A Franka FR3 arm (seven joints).
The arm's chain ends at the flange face. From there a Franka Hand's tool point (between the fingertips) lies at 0.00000 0.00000 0.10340 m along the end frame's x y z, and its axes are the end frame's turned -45 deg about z.
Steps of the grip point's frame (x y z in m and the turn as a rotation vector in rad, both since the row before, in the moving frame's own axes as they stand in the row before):
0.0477 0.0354 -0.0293 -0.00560 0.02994 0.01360
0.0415 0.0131 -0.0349 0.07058 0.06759 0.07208
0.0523 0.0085 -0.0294 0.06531 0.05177 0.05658
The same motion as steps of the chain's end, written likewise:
0.0562 -0.0069 -0.0293 0.01721 0.02513 0.01360
0.0385 -0.0100 -0.0344 0.09770 -0.00211 0.07208
0.0437 -0.0224 -0.0290 0.08279 -0.00957 0.05658

